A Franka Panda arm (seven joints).
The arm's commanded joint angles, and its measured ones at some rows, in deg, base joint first. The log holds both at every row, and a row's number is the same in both.
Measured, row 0: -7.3, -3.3, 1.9, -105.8, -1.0, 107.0, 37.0
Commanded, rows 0 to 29: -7.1, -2.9, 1.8, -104.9, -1.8, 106.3, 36.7; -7.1, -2.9, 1.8, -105.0, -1.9, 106.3, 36.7; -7.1, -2.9, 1.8, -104.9, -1.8, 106.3, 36.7; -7.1, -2.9, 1.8, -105.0, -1.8, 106.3, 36.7; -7.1, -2.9, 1.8, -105.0, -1.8, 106.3, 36.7; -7.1, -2.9, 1.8, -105.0, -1.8, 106.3, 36.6; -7.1, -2.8, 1.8, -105.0, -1.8, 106.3, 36.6; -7.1, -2.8, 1.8, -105.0, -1.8, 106.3, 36.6; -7.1, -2.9, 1.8, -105.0, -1.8, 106.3, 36.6; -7.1, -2.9, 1.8, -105.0, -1.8, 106.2, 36.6; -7.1, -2.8, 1.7, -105.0, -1.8, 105.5, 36.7; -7.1, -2.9, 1.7, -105.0, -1.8, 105.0, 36.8; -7.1, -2.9, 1.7, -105.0, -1.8, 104.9, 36.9; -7.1, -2.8, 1.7, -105.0, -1.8, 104.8, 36.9; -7.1, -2.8, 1.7, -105.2, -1.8, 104.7, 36.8; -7.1, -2.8, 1.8, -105.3, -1.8, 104.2, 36.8; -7.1, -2.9, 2.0, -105.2, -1.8, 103.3, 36.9; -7.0, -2.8, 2.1, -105.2, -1.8, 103.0, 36.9; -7.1, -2.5, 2.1, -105.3, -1.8, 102.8, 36.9; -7.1, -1.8, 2.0, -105.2, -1.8, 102.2, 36.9; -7.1, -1.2, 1.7, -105.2, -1.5, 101.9, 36.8; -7.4, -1.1, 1.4, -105.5, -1.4, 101.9, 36.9; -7.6, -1.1, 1.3, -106.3, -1.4, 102.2, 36.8; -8.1, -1.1, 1.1, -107.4, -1.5, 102.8, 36.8; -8.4, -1.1, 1.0, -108.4, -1.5, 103.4, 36.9; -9.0, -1.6, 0.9, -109.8, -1.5, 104.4, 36.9; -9.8, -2.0, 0.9, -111.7, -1.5, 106.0, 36.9; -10.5, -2.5, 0.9, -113.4, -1.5, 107.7, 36.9; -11.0, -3.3, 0.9, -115.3, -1.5, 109.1, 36.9; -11.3, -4.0, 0.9, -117.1, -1.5, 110.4, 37.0
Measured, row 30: -9.7, -1.0, 0.5, -111.1, -1.0, 106.1, 37.0
